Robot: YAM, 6 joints.
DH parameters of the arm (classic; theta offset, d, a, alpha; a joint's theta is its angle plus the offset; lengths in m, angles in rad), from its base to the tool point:
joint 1: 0 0.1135 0.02 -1.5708
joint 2: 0 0 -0.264 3.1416
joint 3: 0.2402 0 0.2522 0
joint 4: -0.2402 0 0.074 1.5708
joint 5: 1.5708 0 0 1.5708
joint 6: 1.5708 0.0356 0 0
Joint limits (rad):
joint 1: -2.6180..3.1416
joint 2: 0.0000..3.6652
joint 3: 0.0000..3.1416
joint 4: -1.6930..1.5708
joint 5: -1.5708..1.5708
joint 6: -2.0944..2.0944
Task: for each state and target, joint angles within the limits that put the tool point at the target. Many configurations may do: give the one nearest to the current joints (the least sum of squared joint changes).
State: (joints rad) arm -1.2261 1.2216 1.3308 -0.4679 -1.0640 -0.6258
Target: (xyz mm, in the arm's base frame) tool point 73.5 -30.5 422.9
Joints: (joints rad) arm -0.8214 0.6075 1.1254 -0.6872 -1.1885 -0.6258
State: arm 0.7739 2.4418 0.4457 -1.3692 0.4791 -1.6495
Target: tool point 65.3 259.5 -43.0
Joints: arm 1.3782 2.5593 1.1775 -1.0134 0.4169 -1.6495
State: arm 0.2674 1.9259 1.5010 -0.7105 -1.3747 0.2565
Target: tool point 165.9 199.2 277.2
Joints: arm 0.7405 1.4335 1.1100 -0.9726 -1.4067 0.2565
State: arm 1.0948 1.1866 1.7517 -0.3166 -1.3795 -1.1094
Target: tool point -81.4 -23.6 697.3
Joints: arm 0.6666 1.1678 2.5348 0.0462 -1.1036 -1.1094
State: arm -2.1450 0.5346 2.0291 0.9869 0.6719 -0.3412
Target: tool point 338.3 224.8 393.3
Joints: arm -2.6147 0.0145 1.6135 1.2087 0.7470 -0.3412
